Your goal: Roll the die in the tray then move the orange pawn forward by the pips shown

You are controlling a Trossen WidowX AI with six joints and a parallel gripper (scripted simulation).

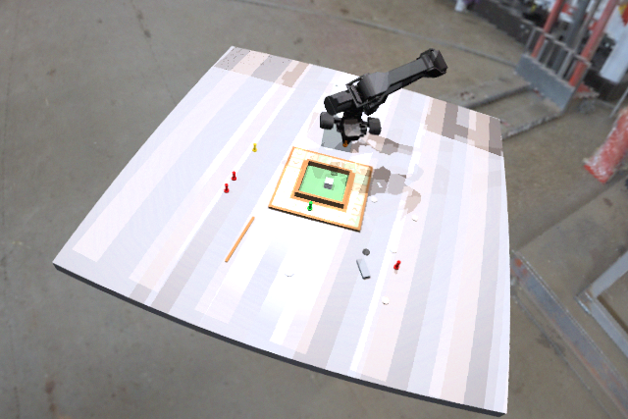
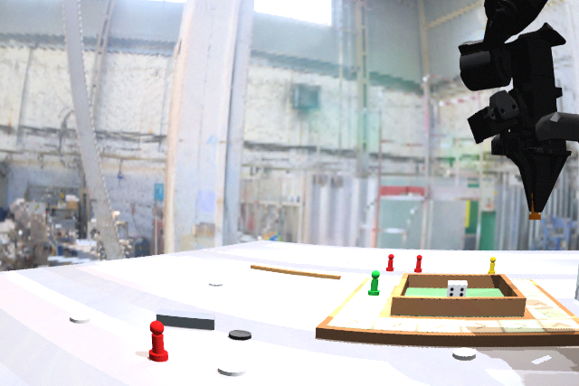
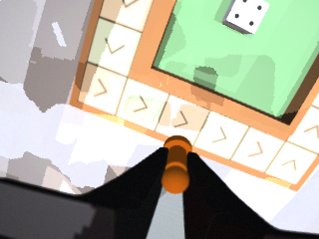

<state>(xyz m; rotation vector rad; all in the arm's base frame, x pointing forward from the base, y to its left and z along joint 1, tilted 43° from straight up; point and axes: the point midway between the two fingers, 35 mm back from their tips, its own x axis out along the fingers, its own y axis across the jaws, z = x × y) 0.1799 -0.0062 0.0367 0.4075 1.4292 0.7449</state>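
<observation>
Now: the white die 90 mm ahead of my gripper tip, 20 mm to the right of it and 100 mm below it. The rest, counted from my gripper tip: tray (90 mm ahead, 40 mm to the right, 120 mm below); then orange pawn (10 mm above); then green pawn (200 mm ahead, 60 mm to the right, 100 mm below).
</observation>
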